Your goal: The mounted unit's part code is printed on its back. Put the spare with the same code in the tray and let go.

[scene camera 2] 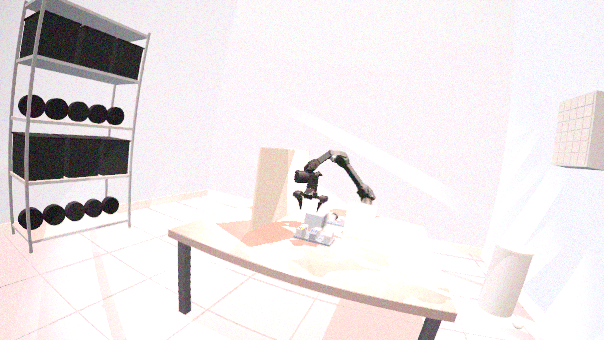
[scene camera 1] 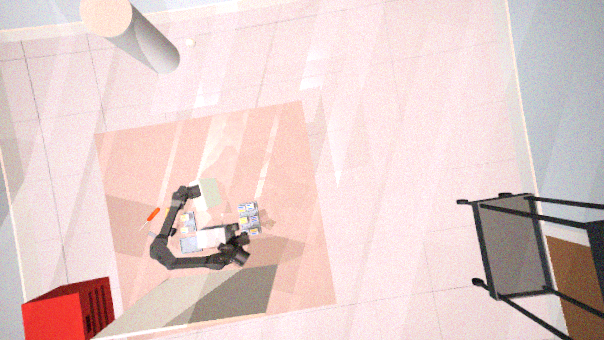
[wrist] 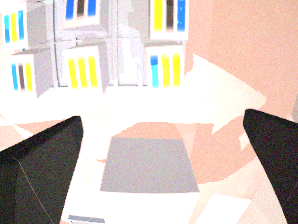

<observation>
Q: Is my gripper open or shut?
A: Open.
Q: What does my gripper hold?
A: Nothing.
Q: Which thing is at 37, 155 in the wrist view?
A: My gripper.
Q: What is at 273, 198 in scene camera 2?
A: A beige board.
</observation>
